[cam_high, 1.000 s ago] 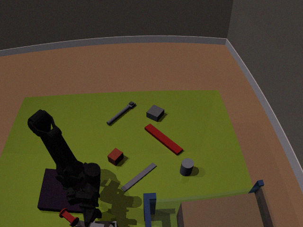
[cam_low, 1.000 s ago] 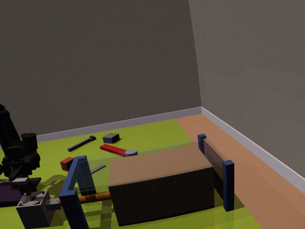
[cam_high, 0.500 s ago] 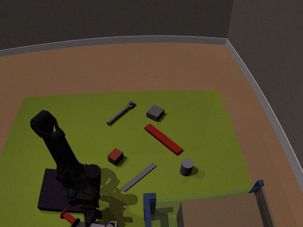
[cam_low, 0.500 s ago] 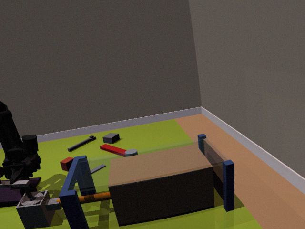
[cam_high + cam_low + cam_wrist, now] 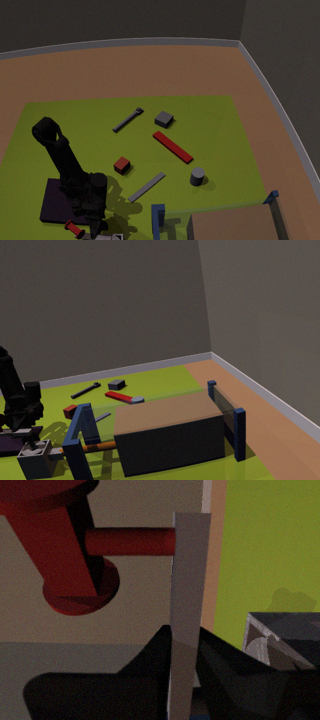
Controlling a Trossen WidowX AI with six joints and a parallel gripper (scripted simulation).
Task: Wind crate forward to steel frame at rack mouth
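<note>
Right now my gripper tip is 5 cm past the red crank grip, 2 cm to the right of it and 4 cm below it. The rest, counted from my gripper tip: winch handle 1 cm behind, 1 cm to the left, 1 cm above; blue steel frame 21 cm ahead, 3 cm to the right, 4 cm below; grey winch 3 cm ahead, 1 cm to the right, 12 cm below.
</note>
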